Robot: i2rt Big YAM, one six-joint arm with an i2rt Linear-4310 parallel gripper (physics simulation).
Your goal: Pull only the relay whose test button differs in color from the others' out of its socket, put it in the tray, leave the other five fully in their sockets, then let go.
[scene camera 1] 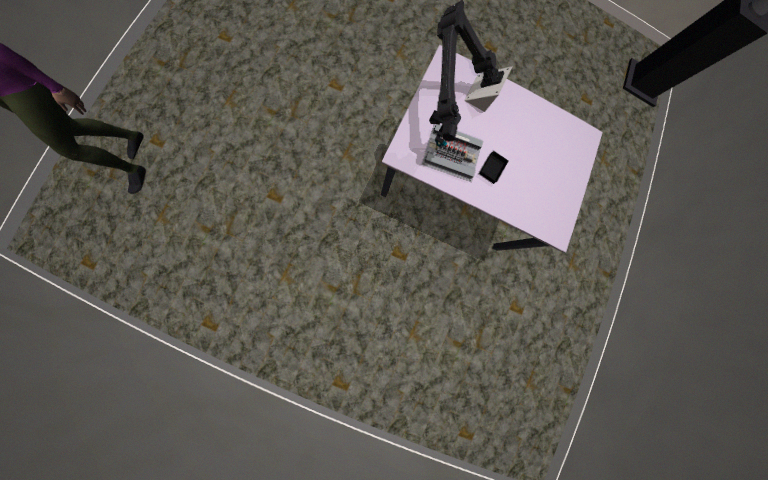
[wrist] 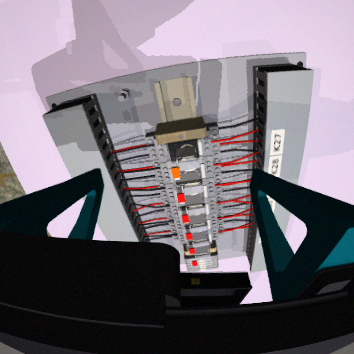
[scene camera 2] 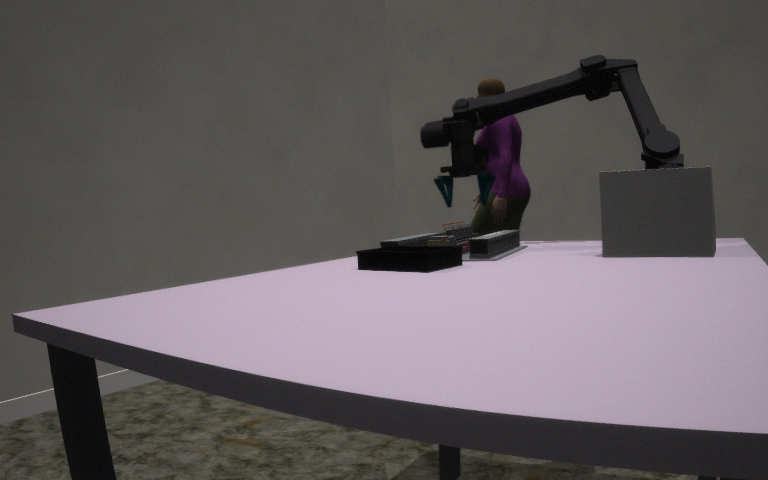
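Pixels of known places: gripper, fingertip midpoint: [scene camera 1: 441, 138] [wrist: 176, 176] [scene camera 2: 466, 206]; arm's base, link origin: [scene camera 1: 492, 80] [scene camera 2: 669, 202].
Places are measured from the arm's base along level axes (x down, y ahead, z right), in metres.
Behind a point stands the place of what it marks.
The relay with the orange test button [wrist: 175, 173] {z 0.118, x 0.030, y 0.507 m} is in the row of sockets, at the end beside the tan end block. Five relays with red test buttons, among them one button [wrist: 181, 198] {z 0.091, x 0.030, y 0.503 m} next to the orange one, continue the row toward the tray. All six appear seated; the farthest ones are small in the wrist view. My gripper [scene camera 2: 467, 203] {z 0.142, x -0.007, y 0.506 m} [wrist: 176, 176] {z 0.142, x -0.007, y 0.506 m} is open and empty, fingers pointing down above the relay panel, its fingertips on either side of the row. The black tray [scene camera 1: 501, 172] {z -0.277, x 0.069, y 0.480 m} [scene camera 2: 407, 260] {z -0.285, x 0.080, y 0.434 m} [wrist: 215, 281] {z -0.172, x 0.080, y 0.446 m} lies beside the panel; no relay shows in it.
Grey wiring ducts [wrist: 287, 110] {z 0.161, x 0.057, y 0.407 m} [wrist: 75, 130] {z 0.153, x 0.057, y 0.595 m} flank the relay row, with red and black wires running to the sockets. The row sits on a grey panel [wrist: 235, 75] {z 0.183, x 0.097, y 0.445 m}. The arm's box-shaped base [scene camera 1: 478, 93] {z 0.041, x 0.040, y 0.090 m} [scene camera 2: 656, 212] {z -0.058, x 0.016, y 0.024 m} stands on the table [scene camera 1: 549, 169] {z -0.580, x 0.099, y 0.288 m} [scene camera 2: 339, 328] {z -0.709, x 0.100, y 0.269 m}. A person [scene camera 1: 45, 118] [scene camera 2: 504, 152] stands away from the table.
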